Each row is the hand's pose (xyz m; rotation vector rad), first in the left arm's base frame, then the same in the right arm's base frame.
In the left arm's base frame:
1: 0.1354 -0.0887 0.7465 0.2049 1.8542 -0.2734
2: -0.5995 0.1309 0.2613 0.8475 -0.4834 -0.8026
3: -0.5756 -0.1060 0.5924 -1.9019 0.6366 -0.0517
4: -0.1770 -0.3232 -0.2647 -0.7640 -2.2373 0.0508
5: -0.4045 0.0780 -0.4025 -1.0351 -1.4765 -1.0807
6: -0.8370 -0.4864 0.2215 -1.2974 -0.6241 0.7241
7: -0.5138 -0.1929 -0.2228 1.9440 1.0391 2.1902
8: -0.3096 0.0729 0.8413 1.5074 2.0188 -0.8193
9: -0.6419 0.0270 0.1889 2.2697 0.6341 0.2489
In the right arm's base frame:
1: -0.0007 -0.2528 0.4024 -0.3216 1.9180 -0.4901
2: -0.8151 -0.3992 0.0296 0.4584 -0.3709 -0.5210
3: -0.6939 -0.4739 0.4117 -2.3736 0.5234 0.1425
4: -0.3462 -0.9298 -0.3706 -0.6579 -2.1779 0.6662
5: -0.6853 -0.6722 -0.5950 -1.1460 -1.6704 -0.5305
6: -0.8833 -1.0151 0.2641 -1.5197 -0.5281 1.1853
7: -0.6990 -0.8648 -0.3115 1.9115 1.6647 1.7606
8: -0.4598 -0.1606 0.5201 0.9834 1.9534 -1.1826
9: -0.8359 -0.5296 0.0097 1.8432 0.9555 0.0495

